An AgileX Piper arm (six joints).
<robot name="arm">
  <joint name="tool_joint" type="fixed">
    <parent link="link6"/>
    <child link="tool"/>
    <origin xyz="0 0 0" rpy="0 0 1.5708"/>
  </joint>
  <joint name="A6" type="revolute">
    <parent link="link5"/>
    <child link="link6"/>
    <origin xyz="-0.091 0 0" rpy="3.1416 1.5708 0"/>
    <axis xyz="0 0 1"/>
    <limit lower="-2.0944" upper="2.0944"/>
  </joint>
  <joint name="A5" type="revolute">
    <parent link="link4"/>
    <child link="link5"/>
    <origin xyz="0 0 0" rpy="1.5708 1.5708 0"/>
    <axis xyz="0 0 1"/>
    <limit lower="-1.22" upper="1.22"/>
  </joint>
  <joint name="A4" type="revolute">
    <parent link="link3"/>
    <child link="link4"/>
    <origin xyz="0.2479 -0.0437 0" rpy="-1.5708 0 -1.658"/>
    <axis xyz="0 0 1"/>
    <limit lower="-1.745" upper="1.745"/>
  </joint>
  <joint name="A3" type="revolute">
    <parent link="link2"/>
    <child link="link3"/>
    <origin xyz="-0.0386 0.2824 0" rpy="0 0 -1.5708"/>
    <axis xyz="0 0 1"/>
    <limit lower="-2.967" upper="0"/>
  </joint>
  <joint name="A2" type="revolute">
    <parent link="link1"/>
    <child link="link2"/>
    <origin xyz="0 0 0" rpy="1.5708 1.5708 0"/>
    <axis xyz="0 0 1"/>
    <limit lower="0" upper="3.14"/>
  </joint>
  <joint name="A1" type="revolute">
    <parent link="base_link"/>
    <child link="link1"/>
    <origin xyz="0 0 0.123" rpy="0 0 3.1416"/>
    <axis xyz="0 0 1"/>
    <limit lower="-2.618" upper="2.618"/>
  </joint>
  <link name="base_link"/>
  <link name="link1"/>
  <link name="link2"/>
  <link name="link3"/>
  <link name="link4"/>
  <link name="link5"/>
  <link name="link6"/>
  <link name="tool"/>
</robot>
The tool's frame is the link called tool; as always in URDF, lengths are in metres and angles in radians.
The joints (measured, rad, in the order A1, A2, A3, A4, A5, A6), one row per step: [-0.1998, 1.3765, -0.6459, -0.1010, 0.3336, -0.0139]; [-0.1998, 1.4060, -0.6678, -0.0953, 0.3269, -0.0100]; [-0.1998, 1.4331, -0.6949, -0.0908, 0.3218, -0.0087]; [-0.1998, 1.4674, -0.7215, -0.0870, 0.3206, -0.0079]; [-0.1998, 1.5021, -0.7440, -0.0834, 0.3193, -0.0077]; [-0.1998, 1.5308, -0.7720, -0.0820, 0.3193, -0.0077]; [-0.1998, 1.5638, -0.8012, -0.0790, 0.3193, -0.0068]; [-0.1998, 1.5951, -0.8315, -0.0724, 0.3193, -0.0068]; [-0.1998, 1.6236, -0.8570, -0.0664, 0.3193, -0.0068]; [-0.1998, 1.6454, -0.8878, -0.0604, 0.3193, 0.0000]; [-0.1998, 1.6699, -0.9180, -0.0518, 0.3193, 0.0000]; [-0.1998, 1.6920, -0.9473, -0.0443, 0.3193, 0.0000]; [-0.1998, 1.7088, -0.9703, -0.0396, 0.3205, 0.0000]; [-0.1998, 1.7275, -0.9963, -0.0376, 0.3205, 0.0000]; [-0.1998, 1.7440, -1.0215, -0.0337, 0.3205, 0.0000]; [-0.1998, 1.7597, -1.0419, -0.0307, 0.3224, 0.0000]
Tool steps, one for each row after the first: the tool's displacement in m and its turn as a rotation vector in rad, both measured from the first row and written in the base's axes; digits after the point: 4 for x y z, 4 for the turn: [0.0072, -0.0012, -0.0013, 0.0071, -0.0006, -0.0061]; [0.0152, -0.0027, -0.0009, 0.0107, -0.0066, -0.0095]; [0.0233, -0.0042, -0.0031, 0.0154, -0.0009, -0.0125]; [0.0305, -0.0055, -0.0067, 0.0204, 0.0092, -0.0149]; [0.0384, -0.0071, -0.0075, 0.0216, 0.0097, -0.0157]; [0.0467, -0.0087, -0.0096, 0.0251, 0.0128, -0.0184]; [0.0552, -0.0102, -0.0111, 0.0304, 0.0128, -0.0225]; [0.0624, -0.0115, -0.0133, 0.0356, 0.0148, -0.0262]; [0.0703, -0.0129, -0.0122, 0.0422, 0.0041, -0.0354]; [0.0782, -0.0143, -0.0123, 0.0478, -0.0029, -0.0406]; [0.0858, -0.0156, -0.0120, 0.0524, -0.0111, -0.0450]; [0.0915, -0.0166, -0.0117, 0.0551, -0.0168, -0.0478]; [0.0980, -0.0179, -0.0112, 0.0554, -0.0243, -0.0488]; [0.1042, -0.0190, -0.0103, 0.0569, -0.0334, -0.0509]; [0.1092, -0.0200, -0.0105, 0.0588, -0.0367, -0.0526]
